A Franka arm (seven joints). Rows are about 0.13 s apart.
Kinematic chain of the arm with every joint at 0, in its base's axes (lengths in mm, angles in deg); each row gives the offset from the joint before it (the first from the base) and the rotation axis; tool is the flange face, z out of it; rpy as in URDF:
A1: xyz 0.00 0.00 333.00 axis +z
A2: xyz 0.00 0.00 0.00 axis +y
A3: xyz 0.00 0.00 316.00 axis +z
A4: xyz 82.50 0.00 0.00 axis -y
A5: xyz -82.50 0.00 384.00 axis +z
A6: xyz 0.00 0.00 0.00 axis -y
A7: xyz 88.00 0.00 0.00 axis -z
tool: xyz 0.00 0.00 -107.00 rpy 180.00 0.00 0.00
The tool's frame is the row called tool.
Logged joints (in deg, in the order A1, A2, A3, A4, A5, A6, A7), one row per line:
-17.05 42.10 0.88 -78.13 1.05 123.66 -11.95
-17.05 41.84 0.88 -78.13 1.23 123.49 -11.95
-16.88 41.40 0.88 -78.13 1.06 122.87 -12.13
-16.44 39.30 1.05 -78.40 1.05 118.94 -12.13
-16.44 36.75 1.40 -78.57 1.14 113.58 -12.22
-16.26 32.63 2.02 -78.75 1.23 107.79 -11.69
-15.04 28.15 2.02 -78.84 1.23 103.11 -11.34
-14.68 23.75 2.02 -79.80 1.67 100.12 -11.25
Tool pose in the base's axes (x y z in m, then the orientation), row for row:
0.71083 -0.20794 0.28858 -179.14 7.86 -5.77
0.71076 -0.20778 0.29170 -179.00 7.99 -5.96
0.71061 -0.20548 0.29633 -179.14 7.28 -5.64
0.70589 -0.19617 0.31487 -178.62 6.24 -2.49
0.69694 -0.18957 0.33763 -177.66 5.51 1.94
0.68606 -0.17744 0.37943 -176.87 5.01 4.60
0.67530 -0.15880 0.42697 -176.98 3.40 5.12
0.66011 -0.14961 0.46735 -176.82 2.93 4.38
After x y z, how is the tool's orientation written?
As a rotation vector, in degrees.
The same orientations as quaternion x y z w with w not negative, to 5 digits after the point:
-0.99851 0.04381 -0.03216 0.00519
-0.99843 0.04457 -0.03324 0.00631
-0.99867 0.04058 -0.03144 0.00544
-0.99923 0.03491 -0.01393 0.01094
-0.99927 0.03099 0.01091 0.01958
-0.99892 0.02830 0.02598 0.02617
-0.99907 0.01919 0.02890 0.02542
-0.99919 0.01656 0.02475 0.02706

